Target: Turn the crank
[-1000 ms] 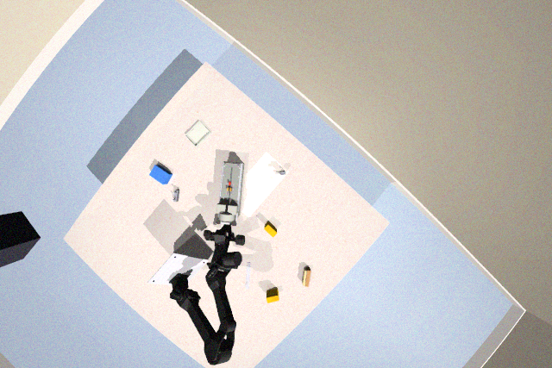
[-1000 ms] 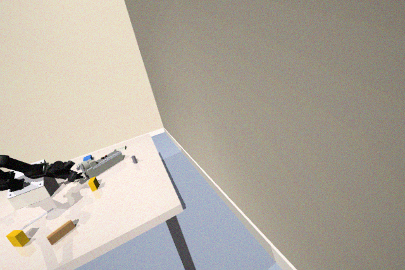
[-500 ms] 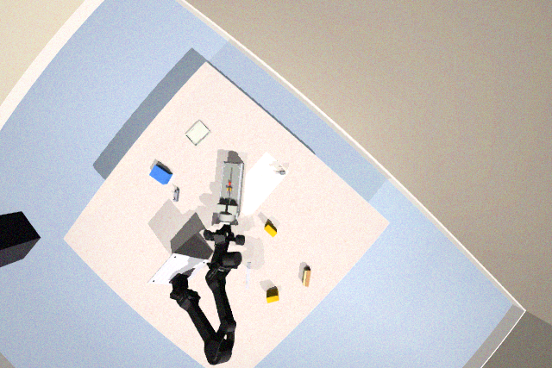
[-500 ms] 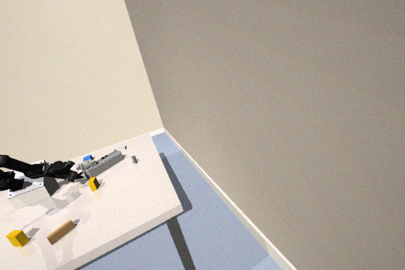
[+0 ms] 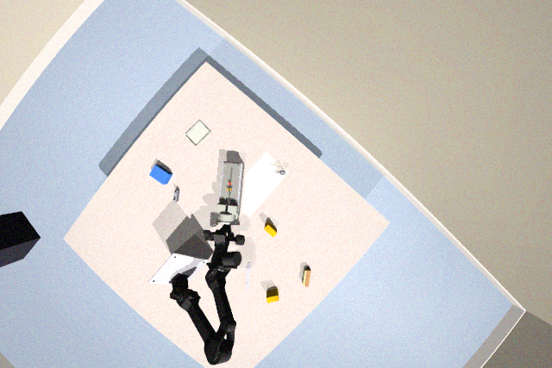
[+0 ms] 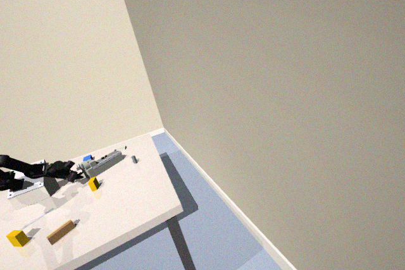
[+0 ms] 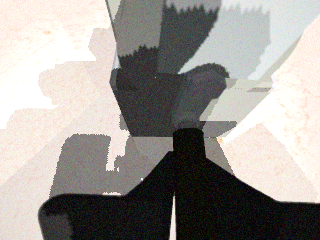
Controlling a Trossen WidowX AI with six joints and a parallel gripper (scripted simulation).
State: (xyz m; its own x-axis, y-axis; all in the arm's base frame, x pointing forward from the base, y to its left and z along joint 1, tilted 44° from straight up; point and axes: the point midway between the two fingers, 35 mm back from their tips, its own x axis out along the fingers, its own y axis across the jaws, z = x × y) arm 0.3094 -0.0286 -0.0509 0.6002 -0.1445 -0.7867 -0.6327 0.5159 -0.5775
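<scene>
Now: gripper tip 4 cm below the crank. Round my gripper tip: blue block: 40 cm to the left, 10 cm behind, 1 cm below; then dark brown crank handle: 3 cm above, 1 cm to the right, 1 cm behind; then red pointer: 15 cm ahead, 12 cm to the left, 5 cm above.
</scene>
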